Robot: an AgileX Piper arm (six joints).
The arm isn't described. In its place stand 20 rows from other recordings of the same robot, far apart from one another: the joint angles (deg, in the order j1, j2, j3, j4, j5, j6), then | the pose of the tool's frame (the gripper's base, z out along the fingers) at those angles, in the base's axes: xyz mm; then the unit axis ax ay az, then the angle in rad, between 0 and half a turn.
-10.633 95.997 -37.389 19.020 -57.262 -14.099 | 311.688, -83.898, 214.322, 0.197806, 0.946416, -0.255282, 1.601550
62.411 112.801 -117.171 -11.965 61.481 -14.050 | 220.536, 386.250, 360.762, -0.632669, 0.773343, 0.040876, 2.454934
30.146 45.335 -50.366 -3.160 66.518 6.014 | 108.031, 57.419, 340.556, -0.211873, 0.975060, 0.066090, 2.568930
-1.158 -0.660 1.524 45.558 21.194 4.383 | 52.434, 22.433, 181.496, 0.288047, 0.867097, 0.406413, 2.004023
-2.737 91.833 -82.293 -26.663 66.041 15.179 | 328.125, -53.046, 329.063, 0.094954, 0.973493, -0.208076, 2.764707
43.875 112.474 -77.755 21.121 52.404 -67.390 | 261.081, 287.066, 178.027, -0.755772, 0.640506, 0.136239, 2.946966
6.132 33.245 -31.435 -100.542 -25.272 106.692 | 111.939, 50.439, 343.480, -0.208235, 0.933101, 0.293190, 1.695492
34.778 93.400 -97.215 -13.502 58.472 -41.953 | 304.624, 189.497, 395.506, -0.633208, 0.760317, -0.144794, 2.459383
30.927 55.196 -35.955 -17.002 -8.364 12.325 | 177.596, 110.915, 326.648, -0.314522, 0.923395, 0.220040, 1.736580
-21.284 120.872 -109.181 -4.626 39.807 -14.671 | 457.030, -183.084, 272.355, 0.036530, 0.986847, -0.157478, 2.445177
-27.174 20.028 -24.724 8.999 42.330 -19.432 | 64.761, -22.471, 271.549, 0.095676, 0.985919, -0.137147, 2.165792
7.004 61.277 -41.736 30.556 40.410 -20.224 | 195.542, 54.239, 280.947, -0.084856, 0.976435, 0.198432, 2.502331
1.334 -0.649 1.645 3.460 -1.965 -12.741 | 56.281, 1.122, 207.291, -0.091099, 0.992804, -0.077724, 1.472218
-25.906 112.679 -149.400 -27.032 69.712 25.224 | 334.943, -205.809, 516.196, 0.460370, 0.846147, -0.268504, 2.095694
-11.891 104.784 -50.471 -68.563 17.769 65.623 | 325.738, -95.007, 138.048, 0.128436, 0.975649, -0.177800, 2.593363
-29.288 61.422 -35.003 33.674 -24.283 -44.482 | 189.465, -130.062, 317.044, 0.227820, 0.878810, -0.419275, 1.803569
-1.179 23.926 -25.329 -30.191 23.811 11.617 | 90.139, -20.334, 300.345, -0.052345, 0.975425, -0.214024, 1.880283
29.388 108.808 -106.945 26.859 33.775 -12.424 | 385.032, 243.080, 372.600, -0.228538, 0.923227, 0.308905, 2.217699
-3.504 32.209 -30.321 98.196 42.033 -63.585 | 101.353, 54.214, 354.084, -0.058855, 0.836964, 0.544083, 1.800721
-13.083 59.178 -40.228 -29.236 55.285 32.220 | 158.948, -74.446, 270.329, 0.276768, 0.939404, -0.202287, 2.718129
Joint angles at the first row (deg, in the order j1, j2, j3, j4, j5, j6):
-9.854 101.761 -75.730 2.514 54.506 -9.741
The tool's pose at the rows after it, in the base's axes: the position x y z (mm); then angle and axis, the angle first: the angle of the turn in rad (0 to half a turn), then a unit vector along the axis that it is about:
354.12 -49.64 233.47 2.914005 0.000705 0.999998 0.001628
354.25 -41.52 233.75 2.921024 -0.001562 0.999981 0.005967
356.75 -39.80 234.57 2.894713 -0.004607 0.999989 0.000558
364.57 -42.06 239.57 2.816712 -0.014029 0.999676 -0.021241
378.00 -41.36 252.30 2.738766 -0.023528 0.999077 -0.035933
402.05 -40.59 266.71 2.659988 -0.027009 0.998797 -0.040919
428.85 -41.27 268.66 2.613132 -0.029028 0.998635 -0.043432
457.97 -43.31 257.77 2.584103 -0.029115 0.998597 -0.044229
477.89 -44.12 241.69 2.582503 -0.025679 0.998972 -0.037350
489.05 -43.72 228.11 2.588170 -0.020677 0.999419 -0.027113
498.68 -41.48 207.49 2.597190 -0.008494 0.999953 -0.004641
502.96 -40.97 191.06 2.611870 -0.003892 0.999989 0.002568
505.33 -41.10 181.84 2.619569 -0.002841 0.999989 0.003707
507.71 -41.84 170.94 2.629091 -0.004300 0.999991 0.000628
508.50 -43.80 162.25 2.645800 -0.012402 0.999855 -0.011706
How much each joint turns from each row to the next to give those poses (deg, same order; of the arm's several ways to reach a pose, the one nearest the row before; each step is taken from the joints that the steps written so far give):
1.343 0.000 -0.001 0.000 1.610 0.145
1.246 -0.072 0.002 0.211 0.497 0.900
0.446 -0.045 -0.002 -0.542 -1.544 0.319
0.238 0.000 -0.689 -2.183 -4.068 0.188
0.588 0.765 -3.427 -1.390 -1.976 0.192
0.482 3.067 -6.988 -0.115 -0.621 0.107
0.251 4.833 -7.191 0.000 -0.338 -0.002
0.060 6.242 -7.116 0.111 -0.787 0.001
0.000 5.030 -4.789 0.853 -0.241 0.001
0.000 3.191 -2.551 1.215 -0.183 -0.001
0.000 3.242 -1.215 2.755 -1.234 0.000
0.001 2.009 -0.058 0.861 -1.029 0.001
-0.001 1.166 -0.116 0.127 -0.598 -0.001
0.001 1.332 -0.070 -0.424 -0.755 0.001
-0.001 0.981 -0.001 -1.718 -0.179 -0.001

